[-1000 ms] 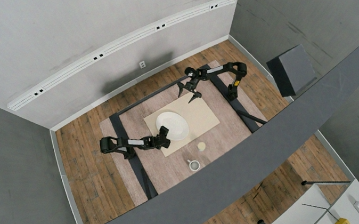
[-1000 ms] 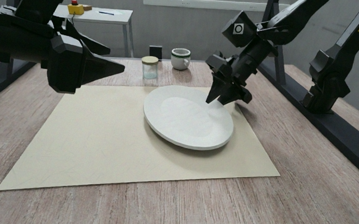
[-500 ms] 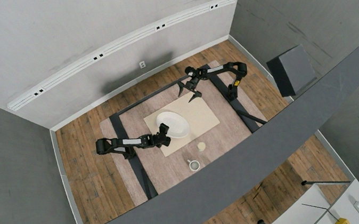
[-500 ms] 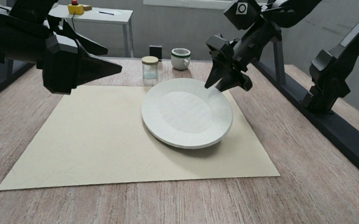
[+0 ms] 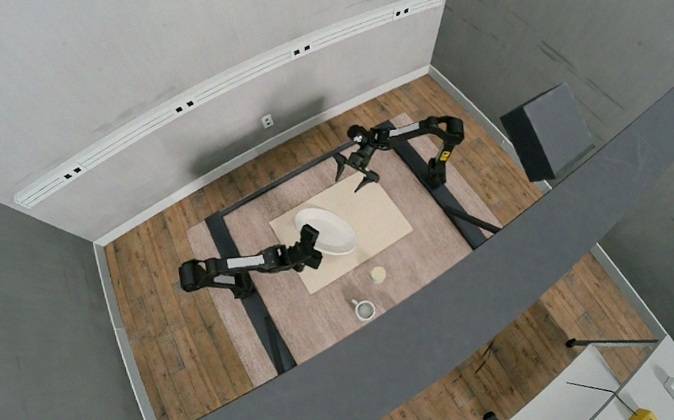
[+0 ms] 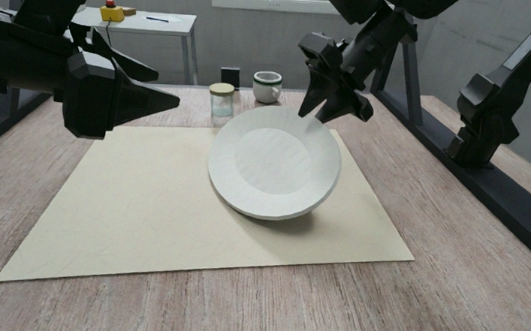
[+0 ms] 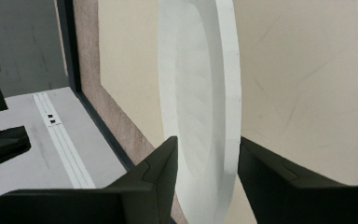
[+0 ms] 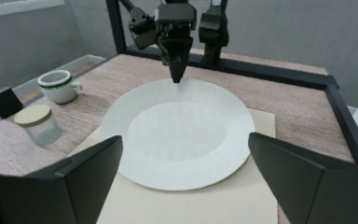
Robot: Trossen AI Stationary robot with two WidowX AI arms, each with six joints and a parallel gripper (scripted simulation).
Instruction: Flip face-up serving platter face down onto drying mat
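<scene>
Now: the white serving platter 80 mm to the right of my left hand, 80 mm below it and 40 mm ahead of it. Also, from my left hand: white mug: 310 mm behind, 90 mm below, 50 mm to the right; lidded glass jar: 220 mm behind, 170 mm to the right, 80 mm below; cream drying mat: 150 mm to the right, 130 mm below, 40 mm ahead.
My right hand is 80 mm past the white serving platter, 170 mm to the right of it and 150 mm above it. The rest, counted from my right hand: white mug: 420 mm behind, 190 mm to the left, 160 mm below; lidded glass jar: 340 mm behind, 80 mm to the left, 150 mm below; cream drying mat: 80 mm behind, 90 mm to the left, 200 mm below.
</scene>
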